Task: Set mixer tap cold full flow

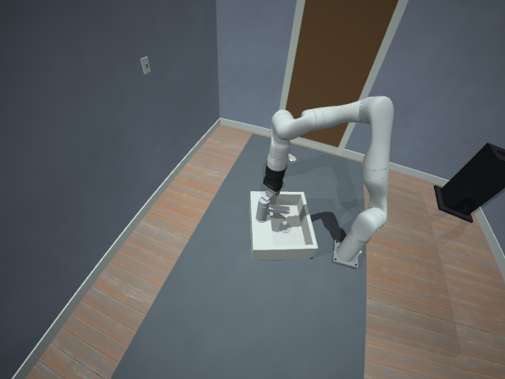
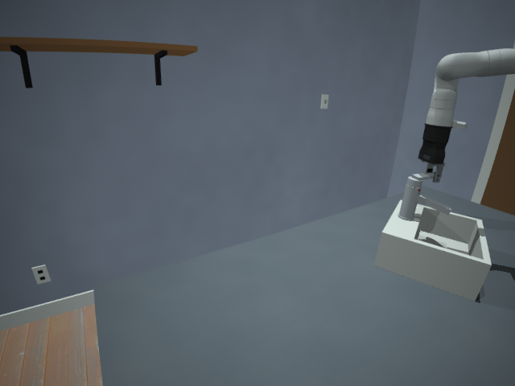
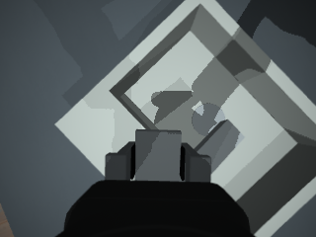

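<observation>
My gripper is now 10 mm short of the flat lever and 20 mm to the right of it. The rest, counted from my hand: white basin (80 mm behind, 10 mm to the left, 240 mm below); then grey mixer tap (10 mm ahead, 40 mm to the left, 50 mm below).
</observation>
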